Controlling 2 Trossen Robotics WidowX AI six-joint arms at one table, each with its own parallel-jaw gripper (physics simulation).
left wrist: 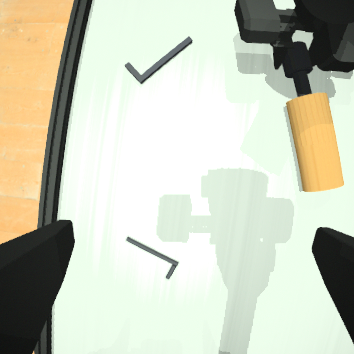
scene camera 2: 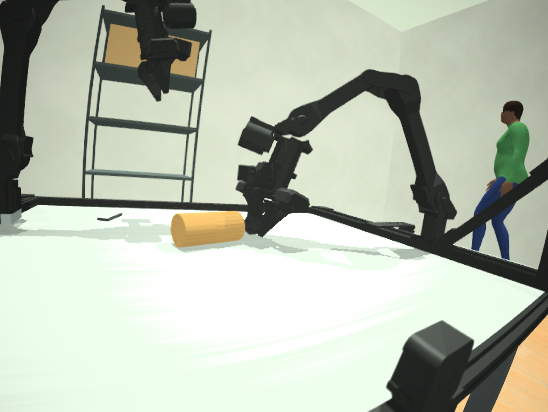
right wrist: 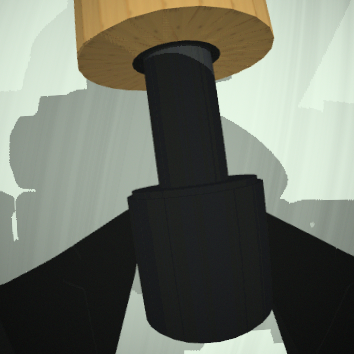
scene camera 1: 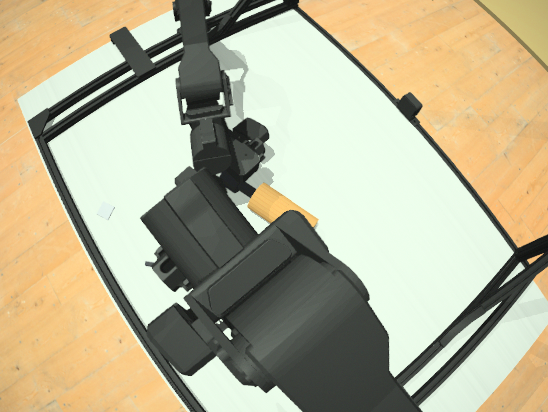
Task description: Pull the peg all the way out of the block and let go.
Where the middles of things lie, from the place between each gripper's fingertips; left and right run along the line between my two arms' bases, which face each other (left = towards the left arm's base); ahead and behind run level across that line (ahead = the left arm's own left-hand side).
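Tan wooden cylinder block [scene camera 2: 187, 229]: 90 mm to the left of my right hand, 60 mm behind it, 20 mm above it. Dark peg [right wrist: 200, 236]: 30 mm to the left of my right hand, 20 mm behind it, 20 mm above it.
My left hand is 150 mm past the block, 130 mm to the left of it and 250 mm above it. The peg is 190 mm to the right of my left hand, 100 mm behind it and 250 mm below it.
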